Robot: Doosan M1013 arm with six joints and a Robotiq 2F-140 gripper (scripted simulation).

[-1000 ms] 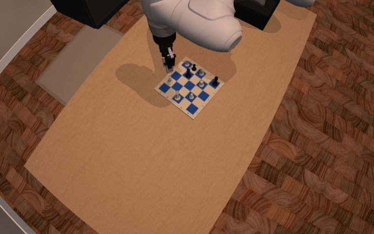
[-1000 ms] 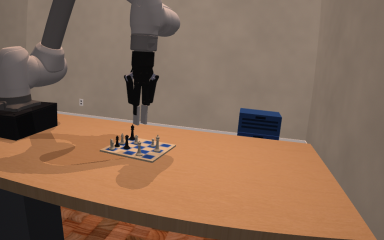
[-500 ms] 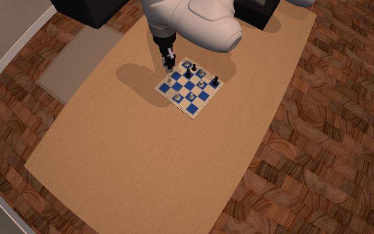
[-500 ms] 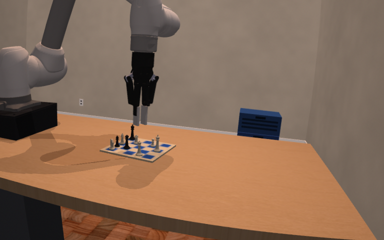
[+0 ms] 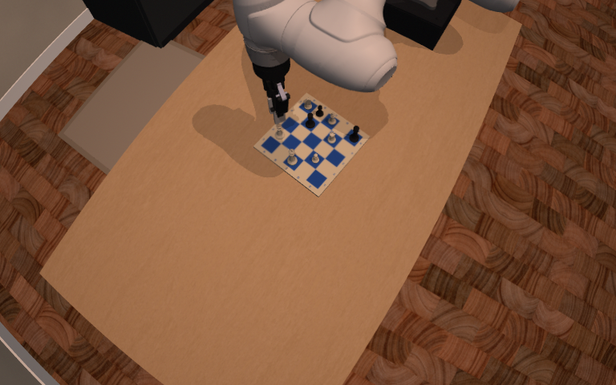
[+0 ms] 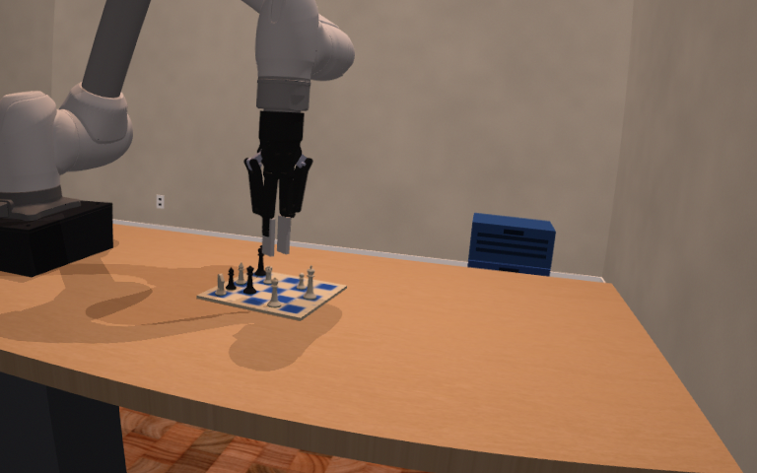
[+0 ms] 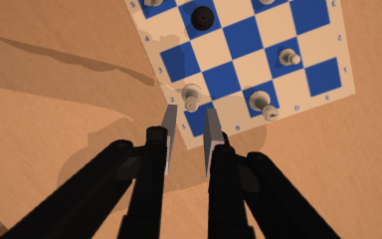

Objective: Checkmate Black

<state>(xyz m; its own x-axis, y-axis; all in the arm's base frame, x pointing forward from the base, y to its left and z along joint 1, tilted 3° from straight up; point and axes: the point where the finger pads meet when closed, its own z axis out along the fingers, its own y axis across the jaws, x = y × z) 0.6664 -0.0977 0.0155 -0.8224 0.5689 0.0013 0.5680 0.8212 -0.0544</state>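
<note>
My gripper is now 10 cm above the white king, 7 cm to the right of it and 5 cm short of it. Also, from my hand: chessboard (13 cm below, 8 cm to the left, 3 cm behind); white pawn (12 cm to the left, 12 cm below, 1 cm ahead).
</note>
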